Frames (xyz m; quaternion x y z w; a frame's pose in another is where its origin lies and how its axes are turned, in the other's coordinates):
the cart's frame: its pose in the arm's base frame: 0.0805 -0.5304 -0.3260 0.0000 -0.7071 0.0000 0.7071
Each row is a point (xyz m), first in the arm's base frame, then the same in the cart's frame.
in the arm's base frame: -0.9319 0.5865 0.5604
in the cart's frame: 0.8864 1.1169 1.0124
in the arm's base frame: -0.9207 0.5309 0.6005
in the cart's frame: 0.9265 1.0613 1.0012
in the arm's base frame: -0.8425 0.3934 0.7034
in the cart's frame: 1.0294 0.9238 0.9230
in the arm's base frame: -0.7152 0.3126 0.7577
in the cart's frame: 1.0837 0.8430 0.7957
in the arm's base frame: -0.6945 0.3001 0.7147
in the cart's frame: 1.0407 0.8305 0.7750
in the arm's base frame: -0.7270 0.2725 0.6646
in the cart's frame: 0.9906 0.8029 0.8075
